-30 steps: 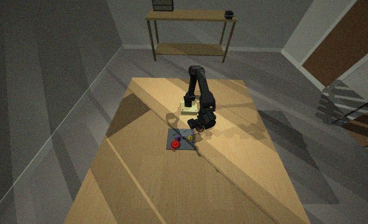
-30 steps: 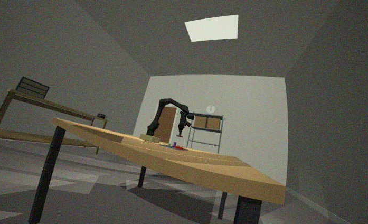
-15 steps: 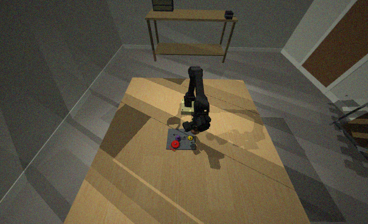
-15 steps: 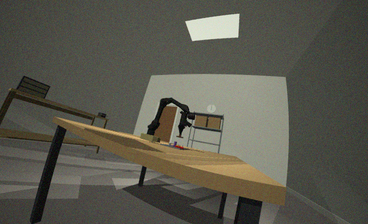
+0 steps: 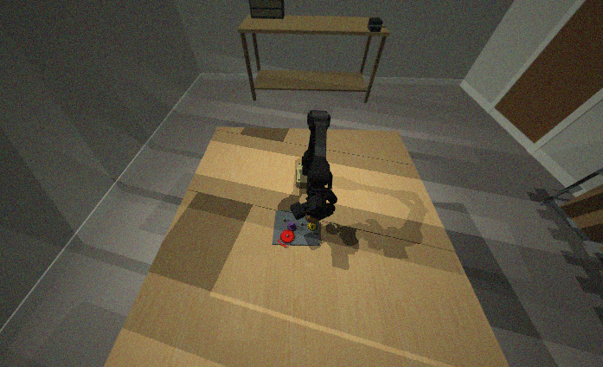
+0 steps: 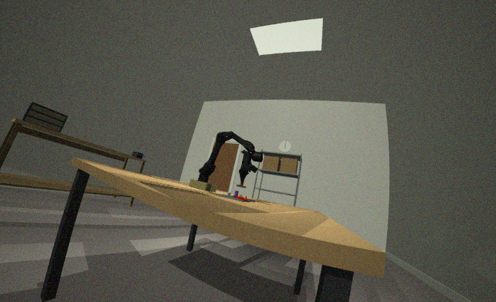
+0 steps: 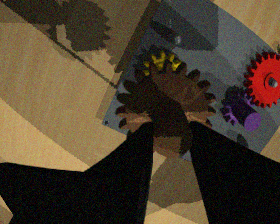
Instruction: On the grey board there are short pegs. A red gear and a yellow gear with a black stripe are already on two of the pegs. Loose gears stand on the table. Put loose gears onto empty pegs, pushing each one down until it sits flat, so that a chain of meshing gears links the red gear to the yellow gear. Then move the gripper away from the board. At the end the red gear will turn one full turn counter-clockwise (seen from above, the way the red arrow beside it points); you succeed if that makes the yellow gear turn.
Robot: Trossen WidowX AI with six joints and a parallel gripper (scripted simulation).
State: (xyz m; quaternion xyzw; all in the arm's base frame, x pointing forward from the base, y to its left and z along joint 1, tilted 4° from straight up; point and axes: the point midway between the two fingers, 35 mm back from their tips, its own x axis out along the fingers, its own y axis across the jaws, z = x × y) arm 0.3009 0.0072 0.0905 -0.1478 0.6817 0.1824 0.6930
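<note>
Right now my gripper tip is 2 cm short of the small purple gear, 9 cm to the left of it and 8 cm above it. Round my gripper tip: red gear 6 cm ahead, 11 cm to the right, 9 cm below; then brown gear 1 cm below.
</note>
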